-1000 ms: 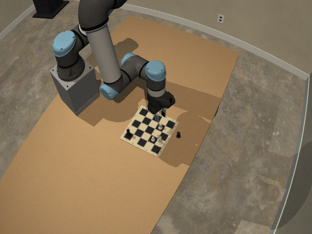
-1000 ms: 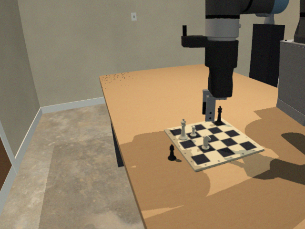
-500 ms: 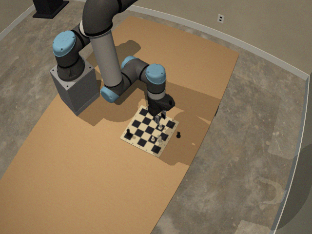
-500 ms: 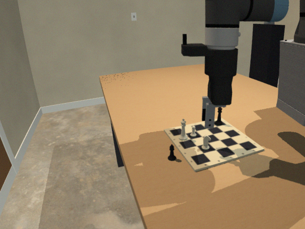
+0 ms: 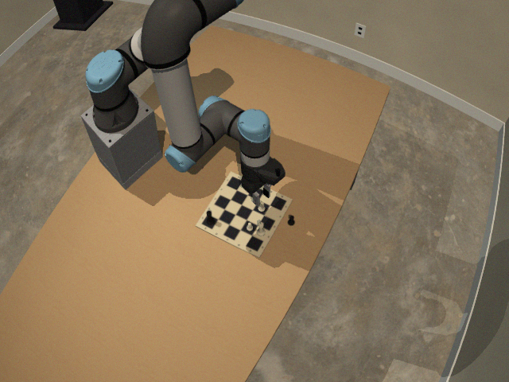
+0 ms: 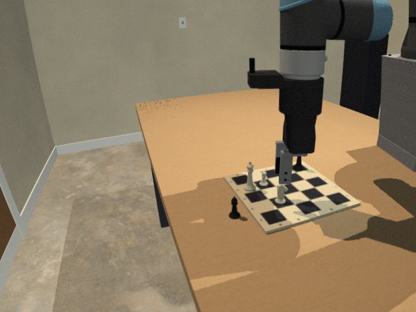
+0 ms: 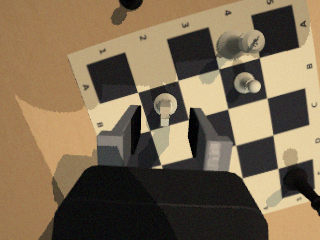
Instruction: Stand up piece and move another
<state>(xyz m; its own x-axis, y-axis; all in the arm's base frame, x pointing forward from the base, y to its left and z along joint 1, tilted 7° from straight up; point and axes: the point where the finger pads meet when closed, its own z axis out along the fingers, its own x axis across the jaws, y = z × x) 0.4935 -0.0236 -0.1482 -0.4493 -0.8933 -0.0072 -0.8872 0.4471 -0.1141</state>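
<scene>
The white knight is 6 cm below my hand. The rest, counted from my hand: chessboard: 4 cm behind, 3 cm to the right, 7 cm below; then white pawn: 1 cm behind, 7 cm to the right, 6 cm below; then white king: 3 cm ahead, 8 cm to the right, 4 cm below.
</scene>
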